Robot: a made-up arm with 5 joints.
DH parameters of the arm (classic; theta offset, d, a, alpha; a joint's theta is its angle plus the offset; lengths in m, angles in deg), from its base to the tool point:
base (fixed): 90 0.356 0.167 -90
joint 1: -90 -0.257 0.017 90
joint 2: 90 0.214 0.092 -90
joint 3: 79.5 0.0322 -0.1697 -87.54
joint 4: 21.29 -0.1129 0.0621 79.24
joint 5: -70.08 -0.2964 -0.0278 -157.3
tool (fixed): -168.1 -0.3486 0 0
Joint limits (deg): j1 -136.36..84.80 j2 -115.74..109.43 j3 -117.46..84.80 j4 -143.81..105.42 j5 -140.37..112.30
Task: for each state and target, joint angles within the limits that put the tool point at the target. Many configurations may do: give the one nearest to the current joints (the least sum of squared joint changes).
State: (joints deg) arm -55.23 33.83 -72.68 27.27 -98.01
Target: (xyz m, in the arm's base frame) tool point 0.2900 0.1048 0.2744
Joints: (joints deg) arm -58.56 32.05 -116.79 29.33 -77.54
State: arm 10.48 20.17 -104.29 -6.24 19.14
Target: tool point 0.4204 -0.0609 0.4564
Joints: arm -3.50 49.40 -105.50 -16.45 -1.30
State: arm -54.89 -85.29 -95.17 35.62 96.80
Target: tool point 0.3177 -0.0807 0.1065
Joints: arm -26.02 -104.44 -117.46 53.14 112.30
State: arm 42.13 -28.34 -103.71 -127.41 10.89
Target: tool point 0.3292 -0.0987 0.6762
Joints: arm 46.36 -25.94 -69.64 -132.46 21.50
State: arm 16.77 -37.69 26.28 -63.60 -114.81
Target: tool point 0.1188 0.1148 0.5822
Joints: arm 66.42 -46.44 44.19 -38.33 -140.37
